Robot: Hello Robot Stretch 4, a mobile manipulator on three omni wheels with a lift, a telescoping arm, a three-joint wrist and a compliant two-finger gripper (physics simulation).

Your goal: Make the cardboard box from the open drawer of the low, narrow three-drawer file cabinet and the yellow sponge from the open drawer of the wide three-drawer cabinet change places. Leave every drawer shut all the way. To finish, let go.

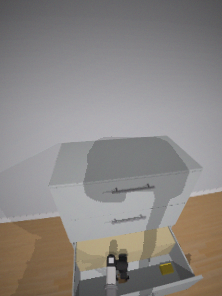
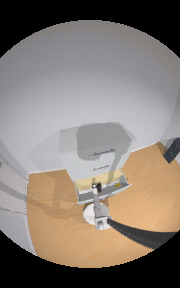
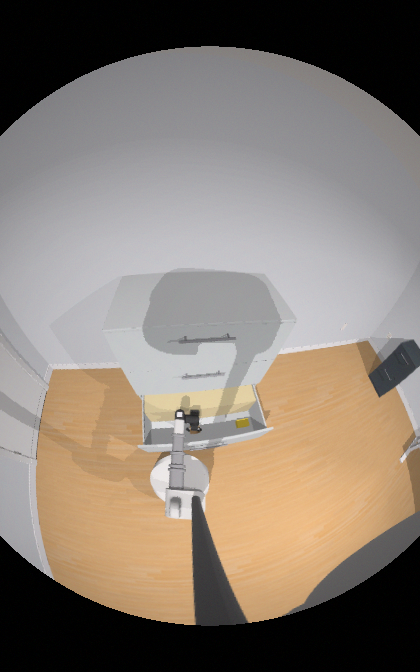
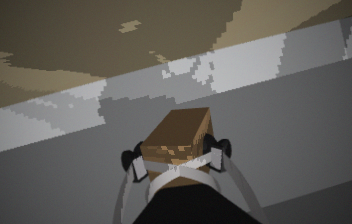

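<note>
The brown cardboard box (image 1: 123,278) (image 3: 194,430) (image 4: 177,127) is between the two fingertips of my gripper (image 4: 174,150), which is shut on it. Gripper and box are inside the open bottom drawer (image 1: 175,285) (image 3: 250,436) of the wide white three-drawer cabinet (image 1: 125,160) (image 2: 105,135) (image 3: 215,300). Whether the box touches the drawer floor I cannot tell. The yellow sponge (image 1: 166,269) (image 2: 118,185) (image 3: 242,423) lies in the same drawer, right of the gripper. The wide cabinet's upper two drawers are shut. The dark narrow file cabinet (image 2: 173,150) (image 3: 395,367) stands far right; no drawer visibly sticks out.
My arm (image 3: 177,455) reaches over the drawer's front edge from my round white base (image 3: 160,477). The cabinet stands against the grey wall (image 3: 210,200). Wooden floor (image 3: 320,425) stretches between the two cabinets. A white object (image 3: 409,451) shows partly at the right edge.
</note>
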